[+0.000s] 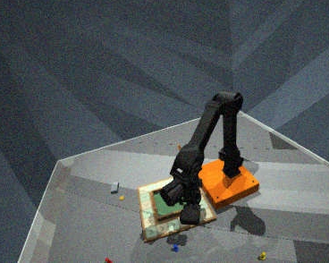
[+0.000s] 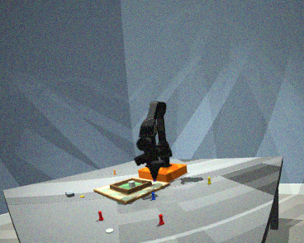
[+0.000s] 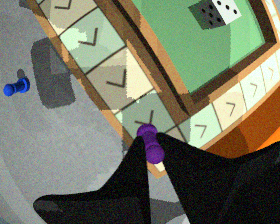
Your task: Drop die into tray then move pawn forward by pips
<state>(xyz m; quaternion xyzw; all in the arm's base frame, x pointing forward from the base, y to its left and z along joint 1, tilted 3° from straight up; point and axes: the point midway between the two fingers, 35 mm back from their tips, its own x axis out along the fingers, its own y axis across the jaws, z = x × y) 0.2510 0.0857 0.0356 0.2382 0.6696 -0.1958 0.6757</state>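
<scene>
Right now my gripper tip is 120 mm to the left of the white die, 30 mm short of it and 20 mm above it. Round my gripper tip: green dice tray (120 mm to the right, 40 mm below, 40 mm ahead); purple pawn (10 mm above); blue pawn (120 mm ahead, 70 mm to the left, 40 mm below).
</scene>
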